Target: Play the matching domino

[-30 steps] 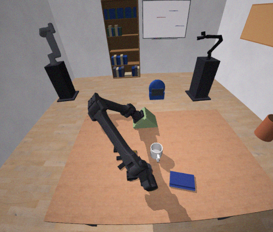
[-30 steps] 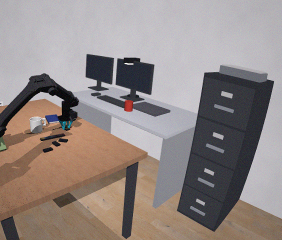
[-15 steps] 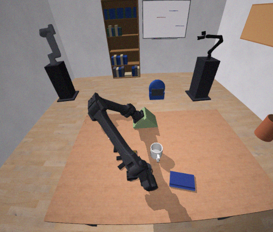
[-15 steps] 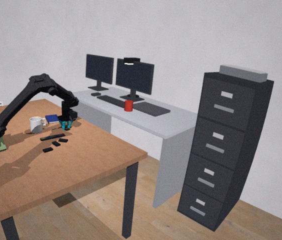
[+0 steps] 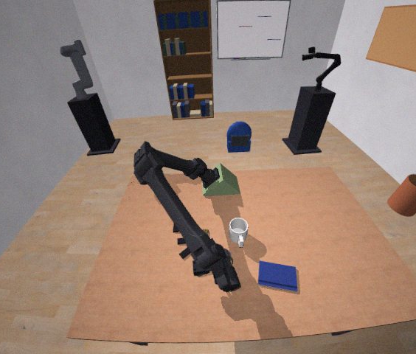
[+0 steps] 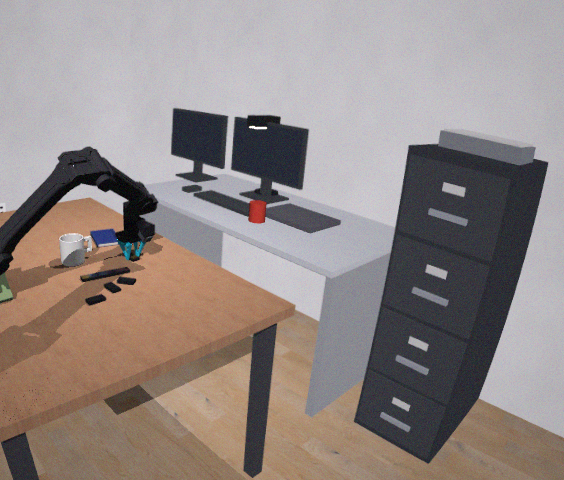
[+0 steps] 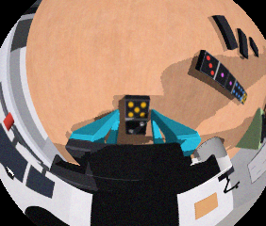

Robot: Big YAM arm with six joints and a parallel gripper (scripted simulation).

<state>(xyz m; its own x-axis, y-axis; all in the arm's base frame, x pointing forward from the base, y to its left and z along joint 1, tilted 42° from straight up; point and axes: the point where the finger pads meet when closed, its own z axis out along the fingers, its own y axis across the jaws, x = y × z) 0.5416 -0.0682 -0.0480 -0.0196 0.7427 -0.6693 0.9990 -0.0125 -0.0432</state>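
My hand is right at the domino. Round my hand: blue book (3 cm ahead, 23 cm to the left).
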